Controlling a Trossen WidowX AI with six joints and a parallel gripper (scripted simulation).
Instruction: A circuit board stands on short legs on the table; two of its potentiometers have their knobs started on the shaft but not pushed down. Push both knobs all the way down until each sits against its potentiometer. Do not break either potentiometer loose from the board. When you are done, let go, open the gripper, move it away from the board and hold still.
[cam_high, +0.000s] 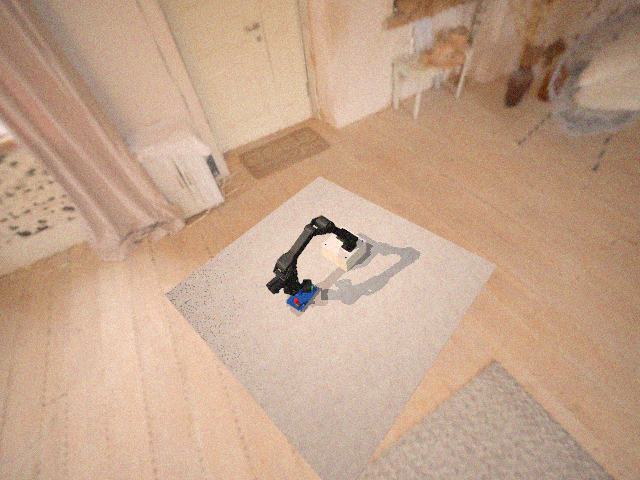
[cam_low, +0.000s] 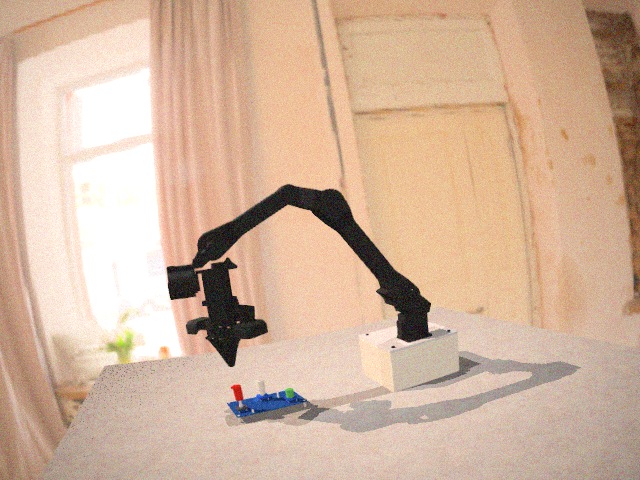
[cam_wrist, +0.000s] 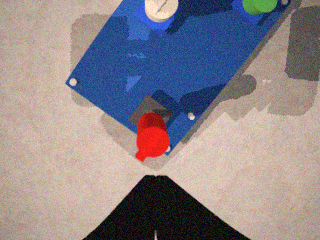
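Right now my gripper tip is 60 mm above the red knob. Also, from my gripper tip: white knob 70 mm below, 60 mm behind, 50 mm to the right.
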